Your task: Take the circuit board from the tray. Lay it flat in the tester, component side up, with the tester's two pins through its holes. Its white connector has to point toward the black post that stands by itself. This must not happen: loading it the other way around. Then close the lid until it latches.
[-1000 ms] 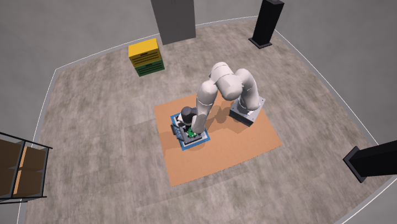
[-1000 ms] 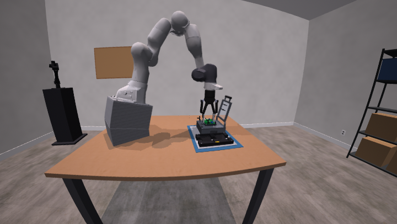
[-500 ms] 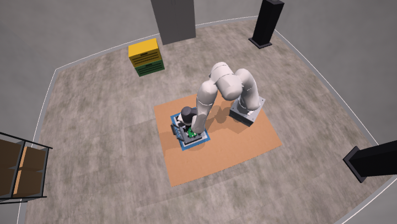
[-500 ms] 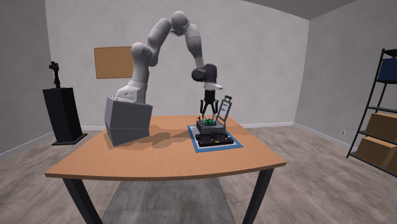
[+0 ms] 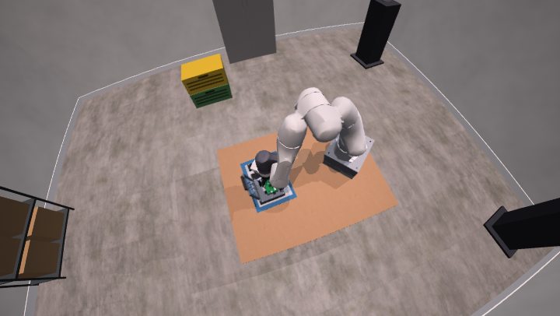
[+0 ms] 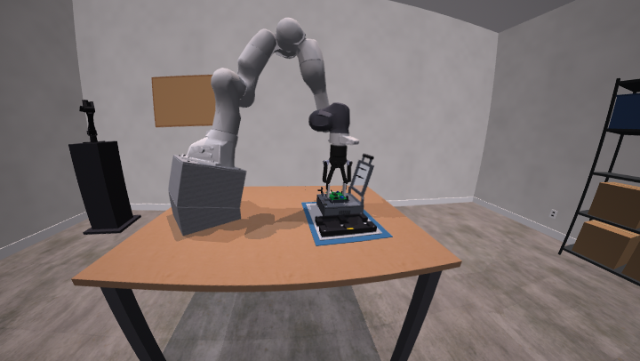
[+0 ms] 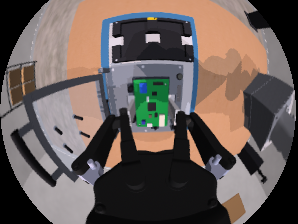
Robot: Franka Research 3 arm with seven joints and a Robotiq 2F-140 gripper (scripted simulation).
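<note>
Right now the green circuit board is 2 cm below my hand. The rest, counted from my hand: tester lid (12 cm ahead, 8 cm above, 1 cm to the right).
</note>
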